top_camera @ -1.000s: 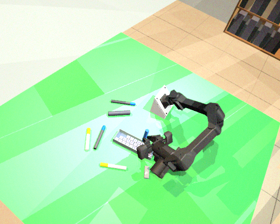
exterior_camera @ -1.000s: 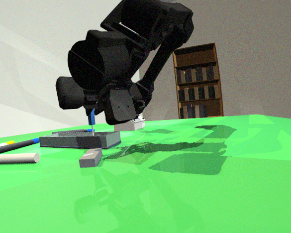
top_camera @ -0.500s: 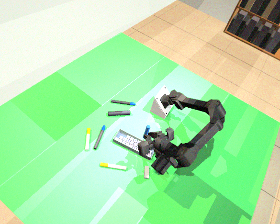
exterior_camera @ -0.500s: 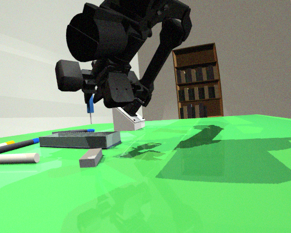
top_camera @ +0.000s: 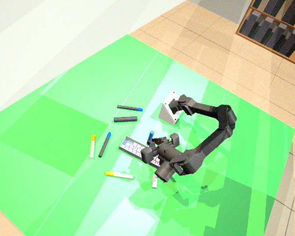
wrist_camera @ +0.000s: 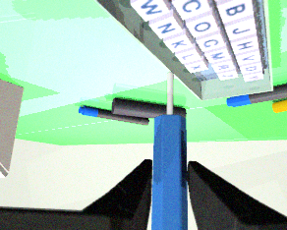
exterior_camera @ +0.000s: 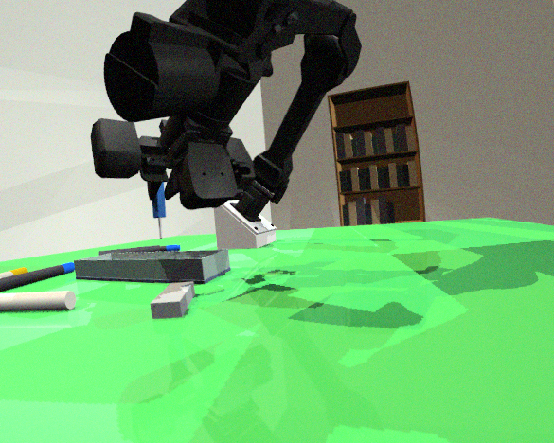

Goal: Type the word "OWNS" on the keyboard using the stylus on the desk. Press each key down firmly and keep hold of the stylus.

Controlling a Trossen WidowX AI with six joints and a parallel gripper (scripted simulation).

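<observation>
My gripper tip is 110 mm to the right of the grey block, 110 mm short of it and 100 mm above it. From my gripper tip the other things lie so: grey stylus tip: 50 mm below; blue stylus: 10 mm below.
</observation>
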